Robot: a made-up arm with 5 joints.
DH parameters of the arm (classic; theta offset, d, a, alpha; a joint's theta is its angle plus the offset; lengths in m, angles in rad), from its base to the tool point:
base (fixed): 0.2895 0 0.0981 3.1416
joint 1: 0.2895 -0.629 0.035 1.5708
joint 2: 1.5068 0 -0.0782 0
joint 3: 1.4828 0 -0.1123 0
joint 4: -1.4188 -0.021 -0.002 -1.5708
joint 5: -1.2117 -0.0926 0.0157 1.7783
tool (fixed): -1.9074 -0.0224 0 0
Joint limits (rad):
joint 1: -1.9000..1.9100
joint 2: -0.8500..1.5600
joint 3: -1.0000..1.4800
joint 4: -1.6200..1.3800
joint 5: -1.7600..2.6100
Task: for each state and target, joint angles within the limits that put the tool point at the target. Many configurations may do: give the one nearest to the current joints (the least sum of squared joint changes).
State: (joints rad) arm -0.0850 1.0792 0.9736 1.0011 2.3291
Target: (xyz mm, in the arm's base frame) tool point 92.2 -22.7 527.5
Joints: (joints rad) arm -0.3899 1.1940 0.9283 0.7883 2.1962
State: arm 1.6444 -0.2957 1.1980 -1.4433 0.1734
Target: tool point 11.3 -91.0 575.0
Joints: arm 1.9100 0.1511 1.4800 -1.6141 0.9644
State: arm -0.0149 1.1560 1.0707 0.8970 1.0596
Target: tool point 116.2 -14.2 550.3
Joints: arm -0.0069 0.8393 0.7215 1.1486 1.1765
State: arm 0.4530 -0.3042 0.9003 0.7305 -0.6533
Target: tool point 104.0 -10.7 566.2
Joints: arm 1.0984 -0.1973 1.0461 1.2283 -0.2103
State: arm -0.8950 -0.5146 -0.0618 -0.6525 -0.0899
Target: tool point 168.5 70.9 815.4
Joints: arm -0.6289 -0.8500 0.5545 -1.3992 -0.1940
